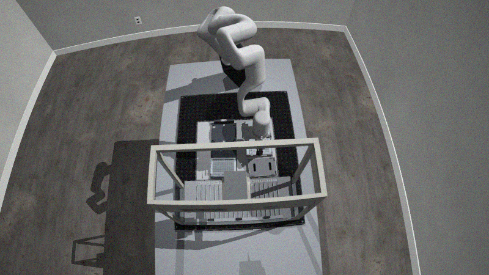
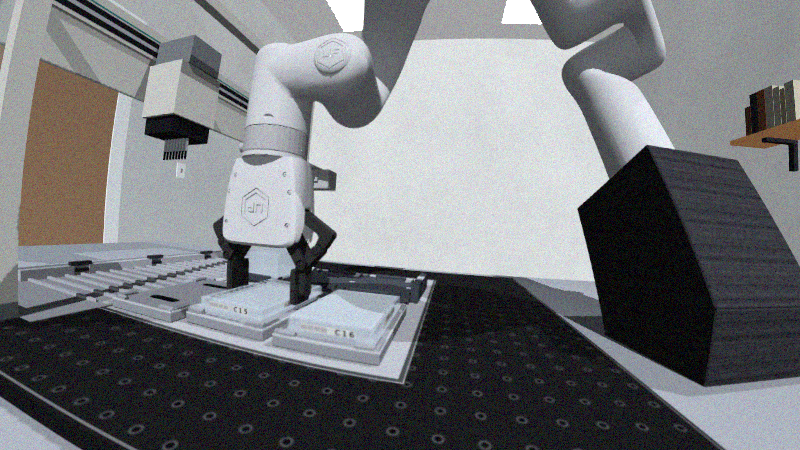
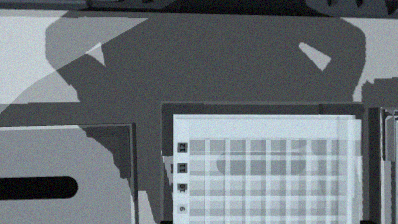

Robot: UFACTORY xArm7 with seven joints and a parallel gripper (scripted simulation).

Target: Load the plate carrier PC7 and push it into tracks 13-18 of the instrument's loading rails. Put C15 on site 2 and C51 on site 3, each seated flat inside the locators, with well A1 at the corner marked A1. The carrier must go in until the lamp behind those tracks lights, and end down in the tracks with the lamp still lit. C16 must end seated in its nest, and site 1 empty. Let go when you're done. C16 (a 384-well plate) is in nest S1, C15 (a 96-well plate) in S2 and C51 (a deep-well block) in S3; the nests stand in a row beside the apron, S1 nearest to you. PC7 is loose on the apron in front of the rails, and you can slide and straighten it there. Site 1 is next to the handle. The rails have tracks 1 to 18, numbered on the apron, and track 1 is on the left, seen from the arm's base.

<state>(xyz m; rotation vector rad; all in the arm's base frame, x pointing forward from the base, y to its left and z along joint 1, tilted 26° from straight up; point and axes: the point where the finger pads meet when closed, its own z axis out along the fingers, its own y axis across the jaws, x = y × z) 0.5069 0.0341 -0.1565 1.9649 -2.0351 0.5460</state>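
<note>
Right now my hand is 2 cm above the nest S2. From my hand the other things lie so: deep-well block C51: 10 cm ahead, 19 cm to the right; nest S3: 11 cm ahead, 1 cm to the left, 2 cm below; dark carrier PC7: 1 cm behind, 18 cm to the right, 1 cm below.
</note>
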